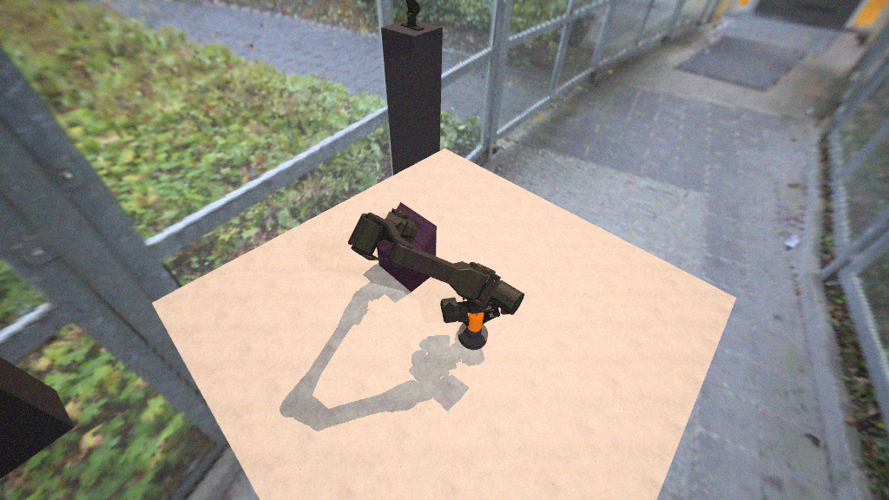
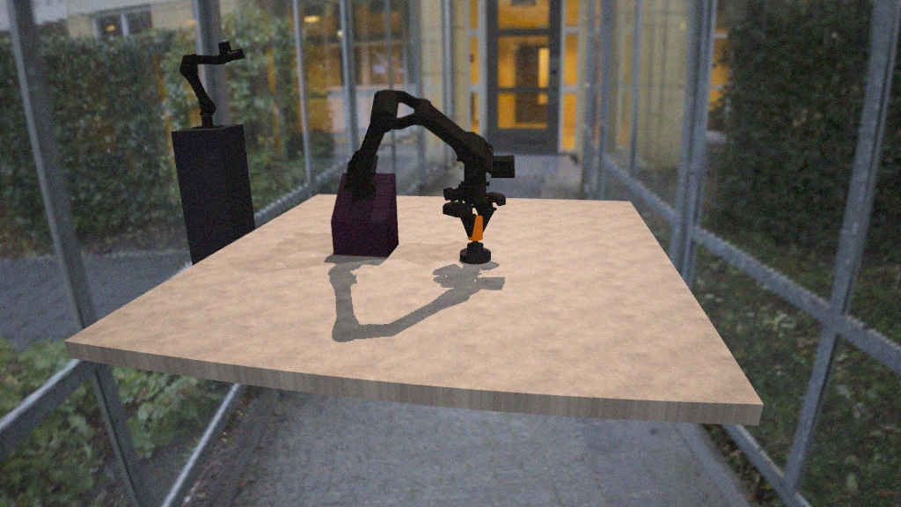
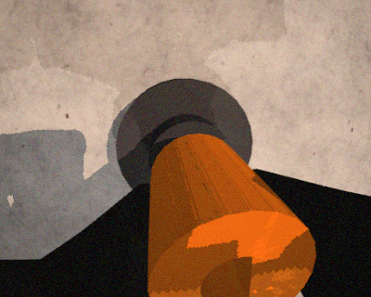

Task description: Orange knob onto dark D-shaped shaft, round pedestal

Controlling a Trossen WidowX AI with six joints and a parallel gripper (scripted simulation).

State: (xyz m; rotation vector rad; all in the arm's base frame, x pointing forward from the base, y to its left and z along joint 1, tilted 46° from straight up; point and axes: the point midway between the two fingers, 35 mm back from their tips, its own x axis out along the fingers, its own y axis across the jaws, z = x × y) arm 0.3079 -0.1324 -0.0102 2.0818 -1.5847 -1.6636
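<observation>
My gripper tip is 20 mm below the orange knob. Round my gripper tip: pedestal: 40 mm below.
</observation>
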